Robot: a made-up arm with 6 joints.
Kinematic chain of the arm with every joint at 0, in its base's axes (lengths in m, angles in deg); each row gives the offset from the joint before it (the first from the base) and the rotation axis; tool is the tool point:
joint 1: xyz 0 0 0.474 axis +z
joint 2: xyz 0.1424 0 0 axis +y
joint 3: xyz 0 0 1.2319 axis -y
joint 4: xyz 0 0 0.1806 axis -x
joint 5: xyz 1.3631 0 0 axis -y
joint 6: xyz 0.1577 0 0 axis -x
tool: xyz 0 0 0
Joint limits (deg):
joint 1: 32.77..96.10
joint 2: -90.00..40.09
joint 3: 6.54..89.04
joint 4: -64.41..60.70
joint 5: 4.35..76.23
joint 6: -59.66..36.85
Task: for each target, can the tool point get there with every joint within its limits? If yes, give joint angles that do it. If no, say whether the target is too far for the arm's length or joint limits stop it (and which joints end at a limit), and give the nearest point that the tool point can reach.
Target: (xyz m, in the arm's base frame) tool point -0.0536 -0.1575 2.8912
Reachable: yes | joints 78.42 -38.78 24.94 23.39 19.50 -35.96
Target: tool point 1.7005 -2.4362 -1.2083
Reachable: no: too far | nearest point 0.3693 -2.4696 0.2052 | short by 1.942 m
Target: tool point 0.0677 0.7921 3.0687
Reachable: yes | joints 85.05 -0.35 53.32 0.55 37.03 -3.60
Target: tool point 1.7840 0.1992 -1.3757
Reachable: no: joint limits stop it (at a limit: joint 1, joint 2, joint 3, joint 4, joint 5) | nearest point 1.9444 1.2388 0.7310 | short by 2.355 m
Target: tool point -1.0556 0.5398 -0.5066
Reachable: no: joint limits stop it (at a limit: joint 1, joint 2, joint 3, joint 5) | nearest point -2.1632 -1.2483 0.2233 | short by 2.226 m
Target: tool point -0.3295 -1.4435 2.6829
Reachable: yes | joints 77.22 -44.50 67.01 2.97 14.07 -2.43
